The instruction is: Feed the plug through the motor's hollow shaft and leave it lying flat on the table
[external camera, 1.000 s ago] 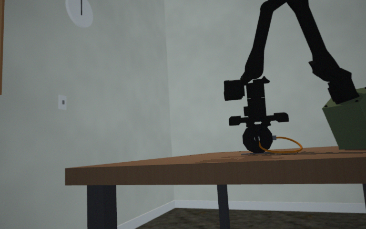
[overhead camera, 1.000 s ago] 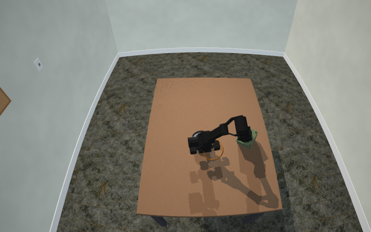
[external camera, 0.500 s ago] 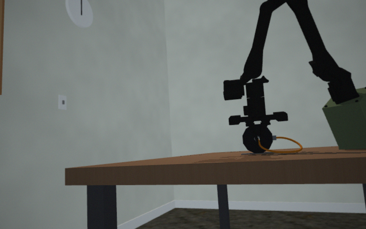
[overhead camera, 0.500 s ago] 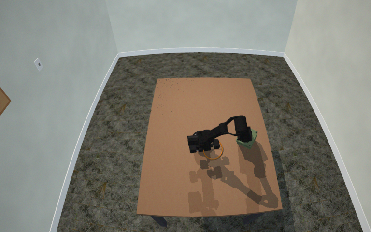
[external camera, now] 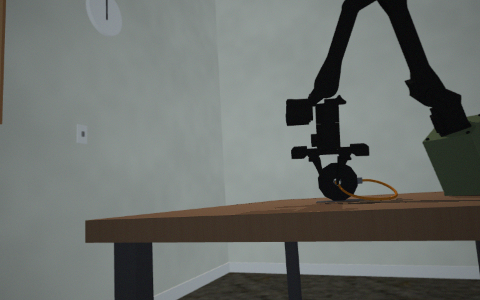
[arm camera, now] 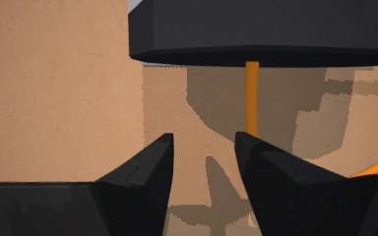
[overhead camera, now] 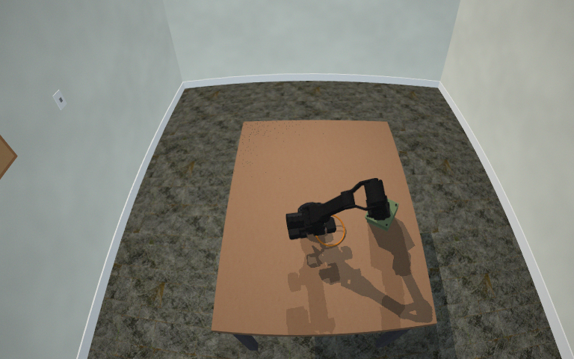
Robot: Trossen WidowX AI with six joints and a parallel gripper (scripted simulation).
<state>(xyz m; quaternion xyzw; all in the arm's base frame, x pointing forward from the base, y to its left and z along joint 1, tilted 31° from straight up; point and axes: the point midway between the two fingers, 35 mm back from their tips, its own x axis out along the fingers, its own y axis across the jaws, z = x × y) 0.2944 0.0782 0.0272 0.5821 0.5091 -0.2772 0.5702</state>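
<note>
My hand is 130 mm to the left of the plug, 30 mm above it and 20 mm short of it. Also, from my hand: orange cable (110 mm to the right, 30 mm below, 20 mm ahead); grey stub (110 mm to the right, 50 mm behind, 30 mm below).
</note>
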